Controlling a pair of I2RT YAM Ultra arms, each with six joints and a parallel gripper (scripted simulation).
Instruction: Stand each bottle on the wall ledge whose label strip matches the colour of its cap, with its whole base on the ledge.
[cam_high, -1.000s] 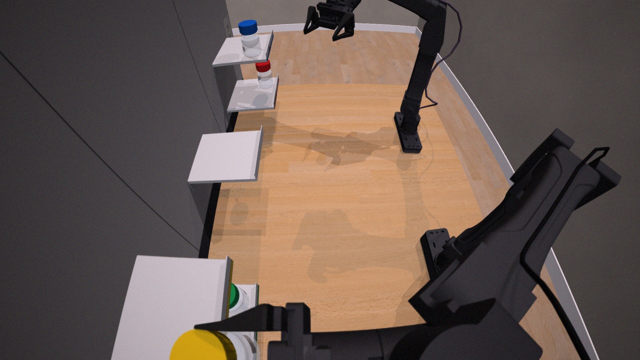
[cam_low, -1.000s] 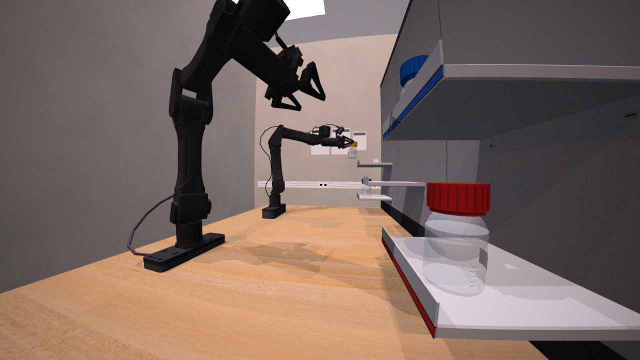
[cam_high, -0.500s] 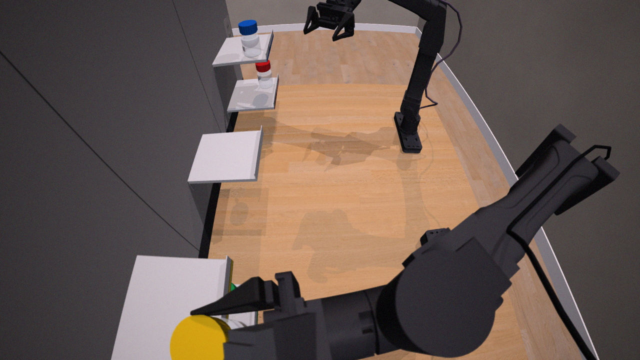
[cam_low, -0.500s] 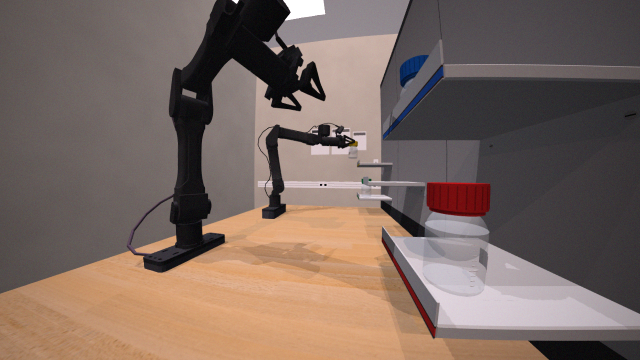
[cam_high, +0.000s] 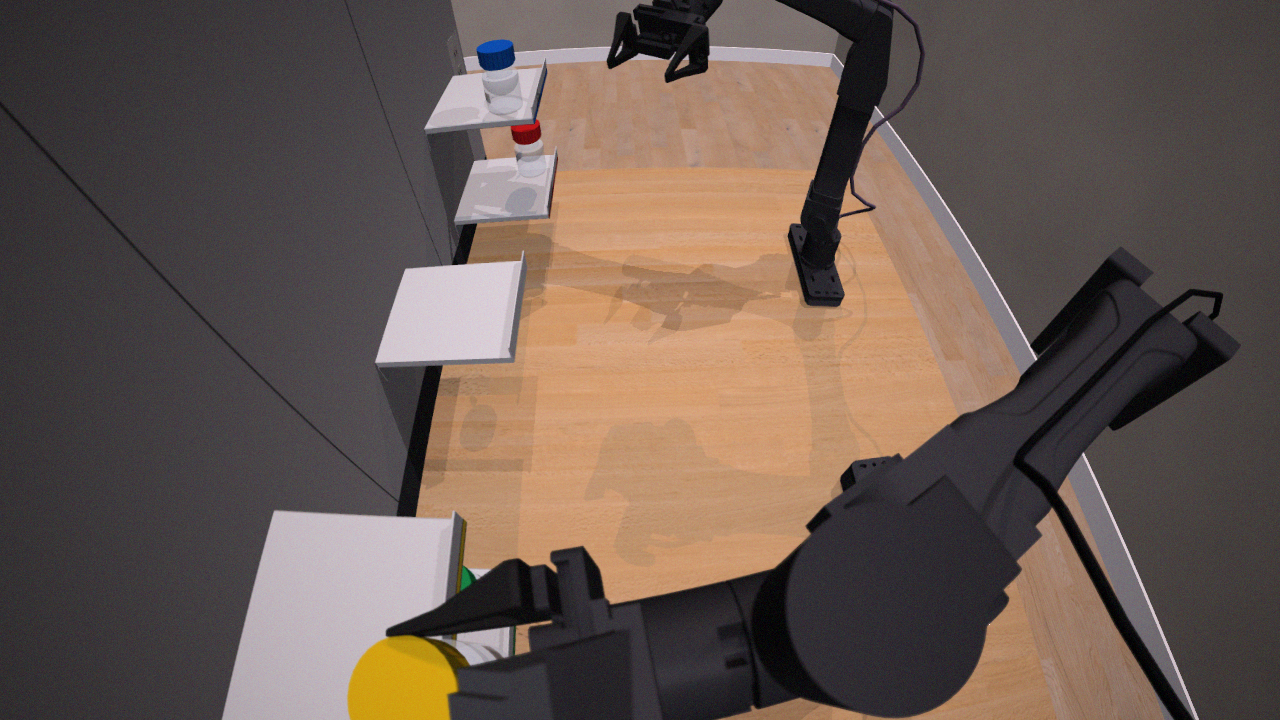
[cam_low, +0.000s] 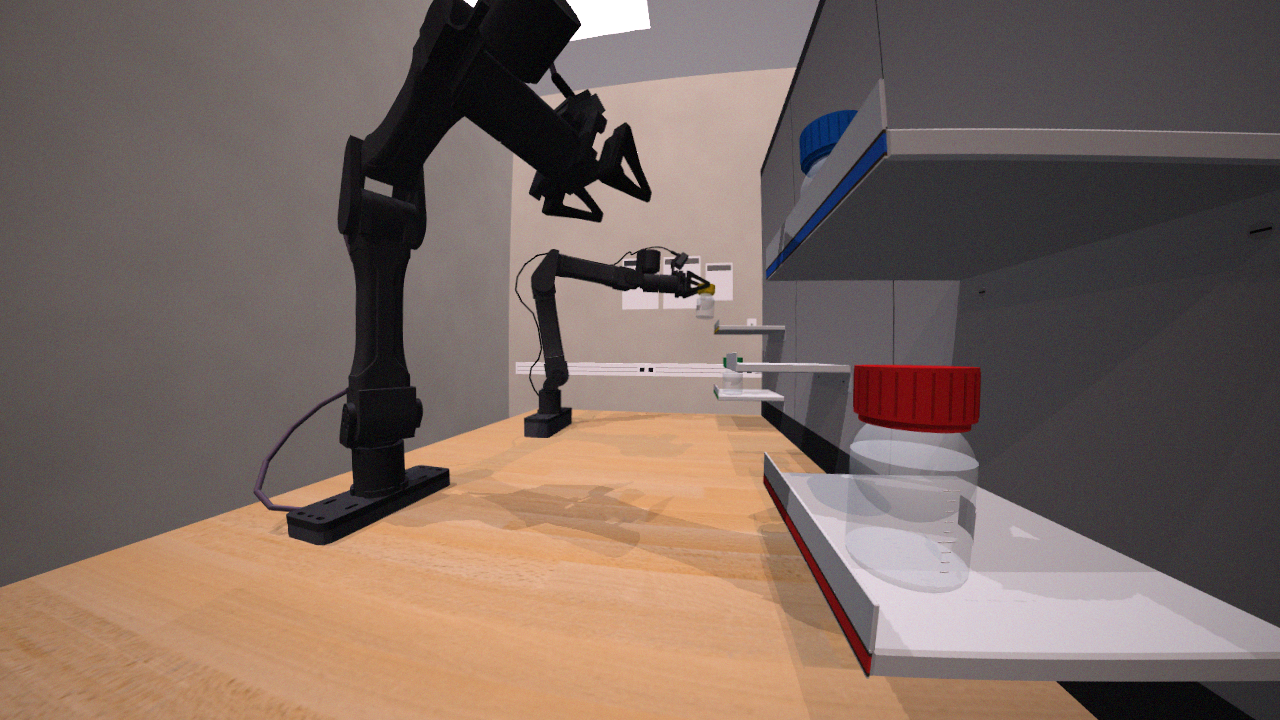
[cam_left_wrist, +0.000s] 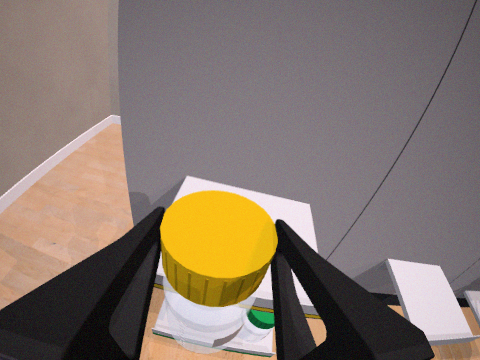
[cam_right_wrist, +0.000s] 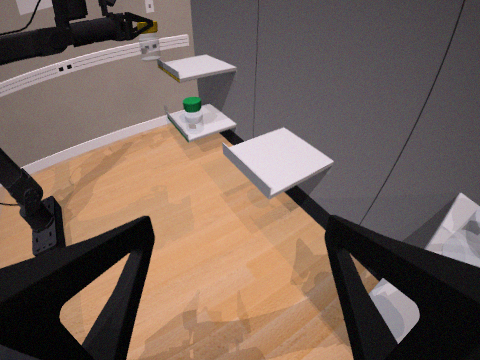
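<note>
Now: left hand 50 mm above the yellow-capped bottle. The rest, counted from my left hand: green-capped bottle (80 mm ahead, 80 mm to the right, 280 mm below); then grey wall (240 mm ahead, 410 mm to the right, 20 mm above); then blue-capped bottle (110 mm ahead, 760 mm to the right, 90 mm below).
</note>
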